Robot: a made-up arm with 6 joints. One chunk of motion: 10 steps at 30 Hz.
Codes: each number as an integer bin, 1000 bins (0 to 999) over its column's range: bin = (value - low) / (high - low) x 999, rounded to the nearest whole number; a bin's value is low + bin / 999 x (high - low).
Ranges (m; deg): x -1.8..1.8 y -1.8..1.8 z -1.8..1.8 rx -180..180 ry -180..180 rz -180..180
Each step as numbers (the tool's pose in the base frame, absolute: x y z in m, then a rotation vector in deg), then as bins.
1 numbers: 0.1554 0.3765 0.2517 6.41 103.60 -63.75
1 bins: 543 604 569 517 787 323
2 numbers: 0.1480 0.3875 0.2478 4.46 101.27 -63.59
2 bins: 541 607 568 512 781 323
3 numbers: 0.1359 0.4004 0.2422 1.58 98.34 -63.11
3 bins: 537 611 567 504 772 324
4 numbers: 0.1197 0.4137 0.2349 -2.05 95.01 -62.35
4 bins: 533 614 565 494 763 326
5 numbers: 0.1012 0.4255 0.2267 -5.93 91.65 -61.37
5 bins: 528 618 562 483 754 329
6 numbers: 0.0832 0.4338 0.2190 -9.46 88.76 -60.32
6 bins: 523 620 560 473 746 332
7 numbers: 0.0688 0.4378 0.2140 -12.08 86.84 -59.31
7 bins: 519 621 559 466 740 335
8 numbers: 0.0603 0.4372 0.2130 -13.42 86.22 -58.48
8 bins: 516 621 559 462 739 337
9 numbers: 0.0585 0.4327 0.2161 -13.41 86.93 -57.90
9 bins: 516 620 559 462 741 339
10 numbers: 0.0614 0.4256 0.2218 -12.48 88.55 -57.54
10 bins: 517 618 561 465 745 340
